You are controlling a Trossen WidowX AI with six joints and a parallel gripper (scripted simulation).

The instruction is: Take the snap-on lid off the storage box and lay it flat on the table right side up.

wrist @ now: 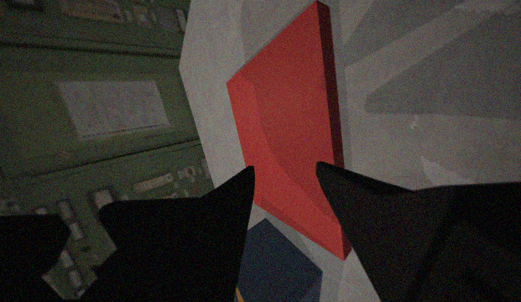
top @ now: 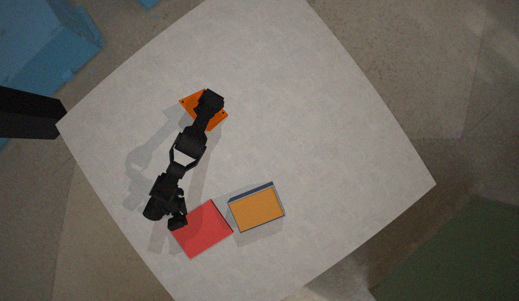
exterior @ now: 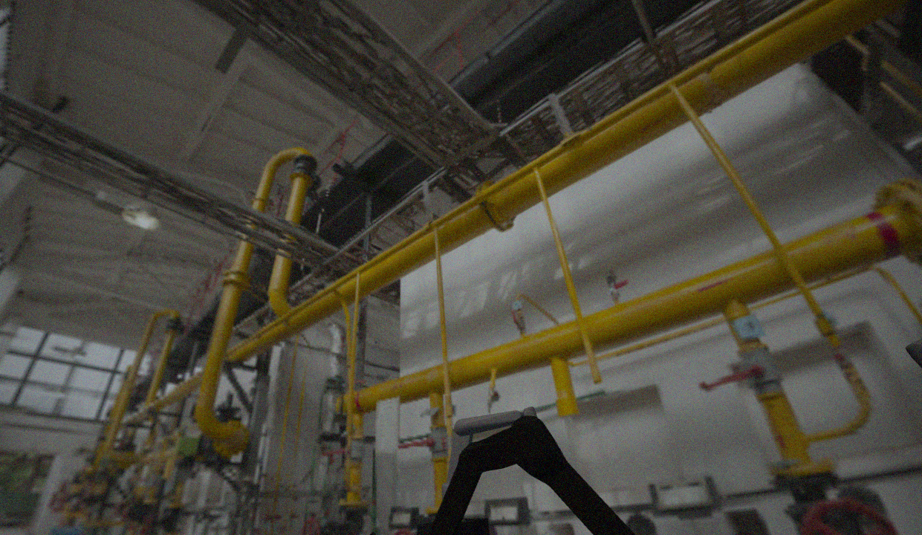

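My gripper tip is 7 cm short of the red lid and 5 cm above it. From my gripper tip the other things lie so: storage box (26 cm to the left, 13 cm ahead, 1 cm below).
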